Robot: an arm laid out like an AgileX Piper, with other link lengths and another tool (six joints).
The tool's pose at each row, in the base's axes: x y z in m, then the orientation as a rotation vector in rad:
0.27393, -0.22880, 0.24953, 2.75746, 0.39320, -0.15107
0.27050, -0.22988, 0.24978, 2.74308, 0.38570, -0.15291
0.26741, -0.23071, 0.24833, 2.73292, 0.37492, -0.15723
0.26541, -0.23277, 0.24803, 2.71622, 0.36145, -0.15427
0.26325, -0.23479, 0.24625, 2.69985, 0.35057, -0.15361
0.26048, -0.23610, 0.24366, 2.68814, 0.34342, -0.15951
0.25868, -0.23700, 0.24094, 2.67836, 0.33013, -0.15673
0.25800, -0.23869, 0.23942, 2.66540, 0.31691, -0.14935
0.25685, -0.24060, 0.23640, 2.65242, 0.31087, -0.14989
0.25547, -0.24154, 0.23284, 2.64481, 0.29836, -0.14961
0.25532, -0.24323, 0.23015, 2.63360, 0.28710, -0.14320
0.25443, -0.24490, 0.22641, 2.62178, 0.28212, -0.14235
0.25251, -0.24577, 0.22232, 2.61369, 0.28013, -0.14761
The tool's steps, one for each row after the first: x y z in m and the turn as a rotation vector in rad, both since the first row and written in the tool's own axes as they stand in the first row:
-0.00359, 0.00006, 0.00034, -0.01445, -0.00462, 0.00425
-0.00653, -0.00056, 0.00216, -0.02465, -0.01073, 0.01071
-0.00891, 0.00062, 0.00328, -0.04250, -0.01331, 0.01972
-0.01121, 0.00124, 0.00578, -0.05946, -0.01706, 0.02669
-0.01380, 0.00077, 0.00882, -0.07058, -0.02407, 0.03044
-0.01533, 0.00017, 0.01177, -0.08151, -0.02563, 0.03978
-0.01617, 0.00100, 0.01383, -0.09619, -0.02448, 0.04959
-0.01729, 0.00141, 0.01739, -0.10923, -0.02784, 0.05328
-0.01830, 0.00069, 0.02112, -0.11749, -0.03067, 0.06197
-0.01846, 0.00129, 0.02424, -0.13009, -0.02960, 0.07047
-0.01916, 0.00132, 0.02837, -0.14210, -0.03164, 0.07372
-0.02059, 0.00021, 0.03260, -0.14937, -0.03698, 0.07415

